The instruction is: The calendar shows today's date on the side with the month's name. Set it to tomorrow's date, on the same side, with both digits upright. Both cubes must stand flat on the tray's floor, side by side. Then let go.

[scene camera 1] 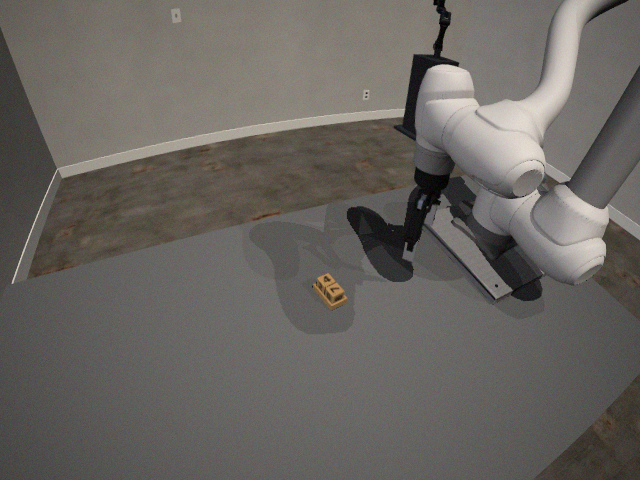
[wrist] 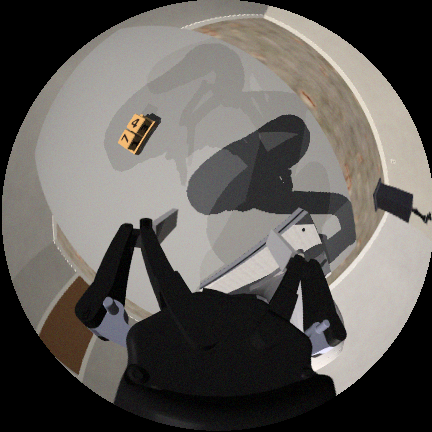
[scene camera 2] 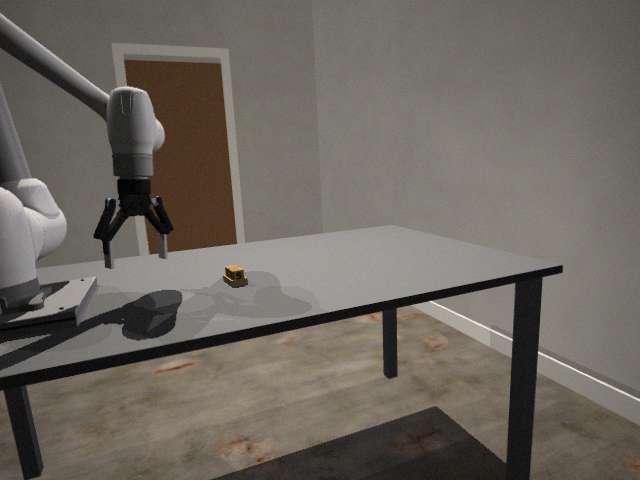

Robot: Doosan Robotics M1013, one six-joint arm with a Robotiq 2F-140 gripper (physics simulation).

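Pixels of known places: gripper, fingertip midpoint: (scene camera 1: 418, 240) (wrist: 223, 227) (scene camera 2: 138, 262); arm's base at its link origin: (scene camera 1: 488, 232) (scene camera 2: 2, 307).
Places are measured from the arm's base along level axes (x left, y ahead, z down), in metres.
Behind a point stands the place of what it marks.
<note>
The calendar is a small orange tray (scene camera 1: 337, 304) {x -0.010, y 0.541, z 0.015 m} (scene camera 2: 236, 283) {x -0.088, y 0.529, z 0.021 m} (wrist: 145, 139) {x -0.048, y 0.515, z 0.022 m} with two orange cubes sitting side by side in it. One cube (scene camera 1: 326, 279) {x -0.066, y 0.538, z -0.013 m} (wrist: 135, 123) {x -0.066, y 0.535, z -0.013 m} has a black 4 on its top face. The other cube (scene camera 1: 334, 289) {x -0.032, y 0.538, z -0.013 m} (wrist: 126, 139) {x -0.032, y 0.531, z -0.013 m} has a black 7 on top. A side face in scene camera 2 reads 5. The dark side markings in scene camera 1 and the wrist view are too small or shaded to read surely, and no month name is legible. My gripper (scene camera 2: 136, 255) {x -0.032, y 0.297, z -0.064 m} (wrist: 223, 227) {x -0.032, y 0.297, z -0.064 m} is open and empty, above the table and beside the calendar, apart from it, on the robot base's side.
The grey table (scene camera 1: 206, 361) {x -0.010, y 0.855, z 0.029 m} (scene camera 2: 361, 263) {x -0.098, y 0.928, z 0.029 m} carries the calendar and the robot's pale base plate (scene camera 1: 467, 255) {x 0.036, y 0.148, z -0.001 m} (scene camera 2: 69, 303) {x -0.090, y 0.141, z -0.006 m}, which lies near the gripper. Arm shadows fall across the table and the calendar. A black pedestal (scene camera 1: 419, 90) (wrist: 393, 200) stands on the floor beyond the table.
</note>
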